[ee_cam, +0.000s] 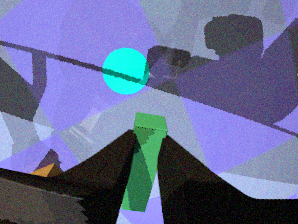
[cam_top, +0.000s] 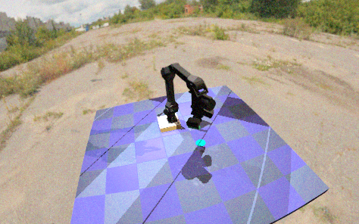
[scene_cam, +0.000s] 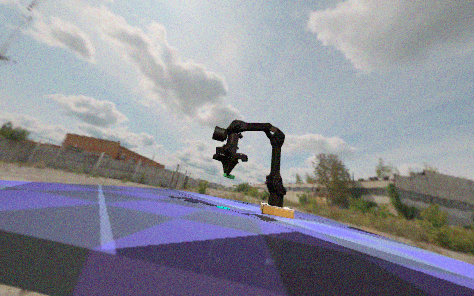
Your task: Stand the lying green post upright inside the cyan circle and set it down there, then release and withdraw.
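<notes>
Now: the cyan circle 1 cm behind my gripper tip, 2 cm to the left of it and 14 cm below it. From my gripper tip the other things lie so: green post 1 cm behind, 2 cm to the right.
</notes>
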